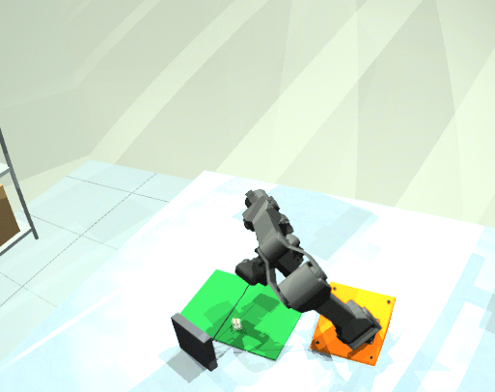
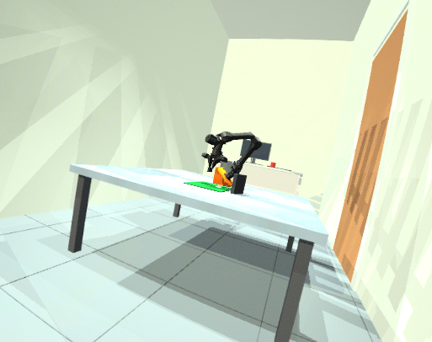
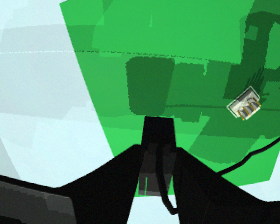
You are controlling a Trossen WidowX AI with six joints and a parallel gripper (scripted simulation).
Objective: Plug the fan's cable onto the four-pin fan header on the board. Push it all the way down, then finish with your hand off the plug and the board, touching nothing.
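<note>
My gripper tip is now 12 cm above the green board, 5 cm short of it and 4 cm to the right of it. Round my gripper tip: fan (22 cm to the left, 7 cm ahead, 5 cm below); dark grey fan plug (1 cm ahead); white four-pin header (11 cm below, 10 cm to the left, 4 cm ahead).
</note>
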